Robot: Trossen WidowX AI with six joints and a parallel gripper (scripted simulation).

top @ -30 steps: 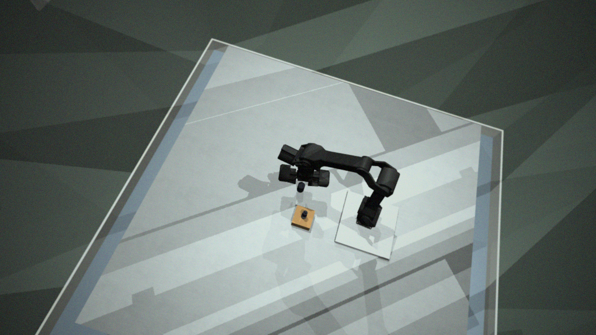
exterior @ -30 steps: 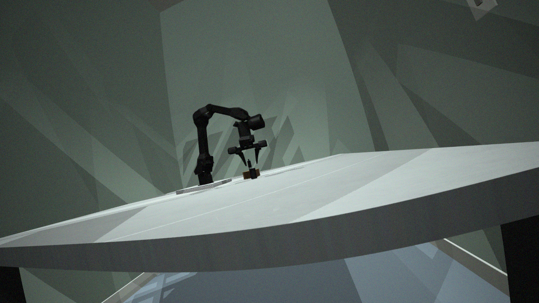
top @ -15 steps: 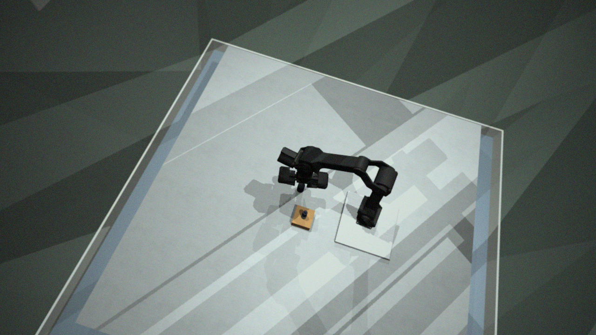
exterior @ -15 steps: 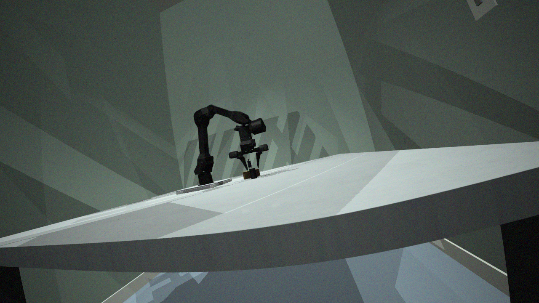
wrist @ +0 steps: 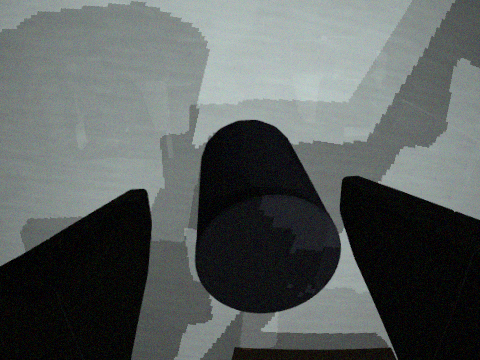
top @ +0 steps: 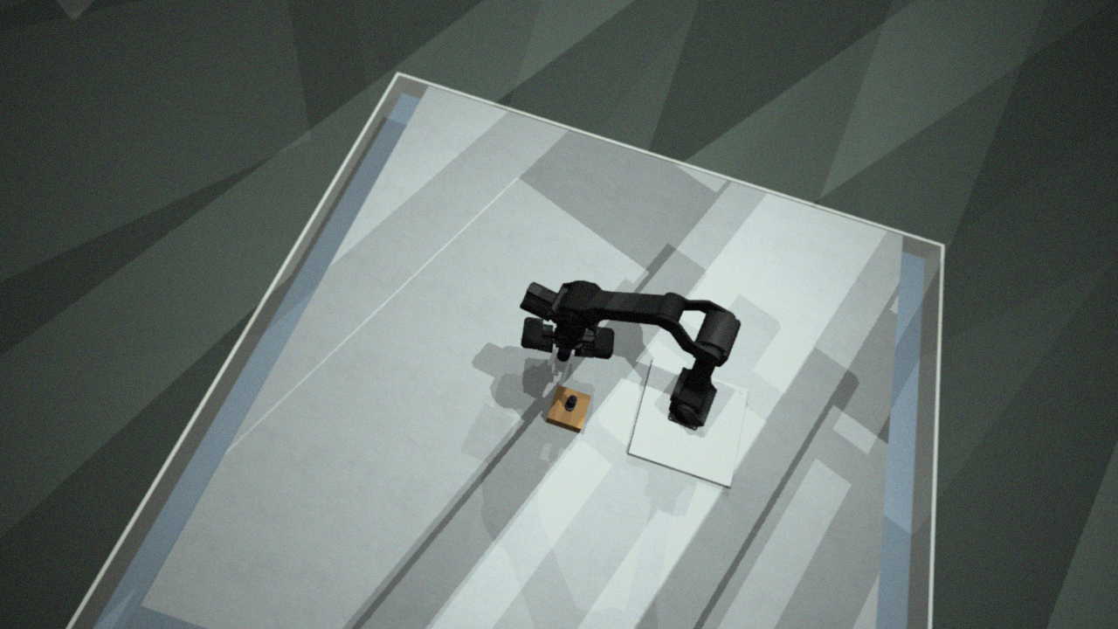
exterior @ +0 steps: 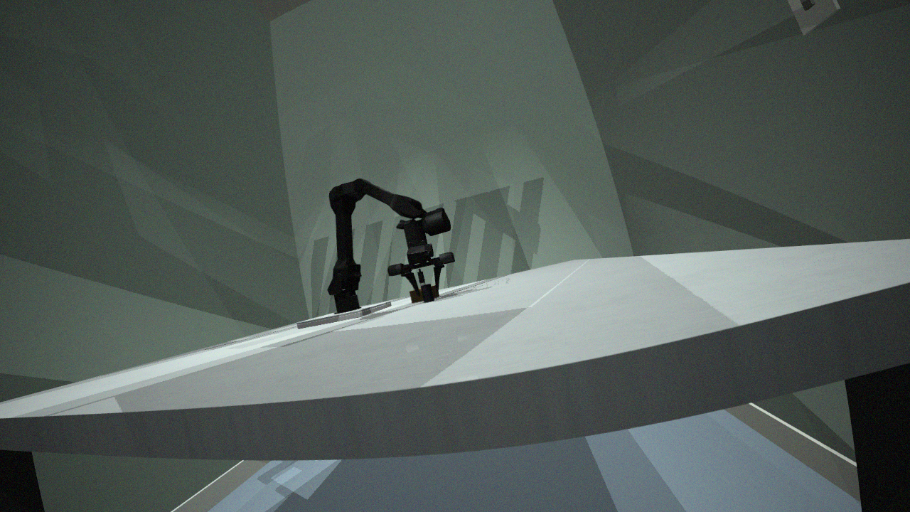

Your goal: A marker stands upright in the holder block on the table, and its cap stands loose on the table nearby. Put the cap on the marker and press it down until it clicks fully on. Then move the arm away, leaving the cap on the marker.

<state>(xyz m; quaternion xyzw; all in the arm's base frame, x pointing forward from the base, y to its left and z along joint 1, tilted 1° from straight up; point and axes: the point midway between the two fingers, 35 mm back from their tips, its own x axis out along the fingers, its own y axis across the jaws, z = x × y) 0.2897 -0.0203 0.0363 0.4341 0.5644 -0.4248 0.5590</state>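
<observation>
Now: the dark cap right at my gripper tip.
</observation>
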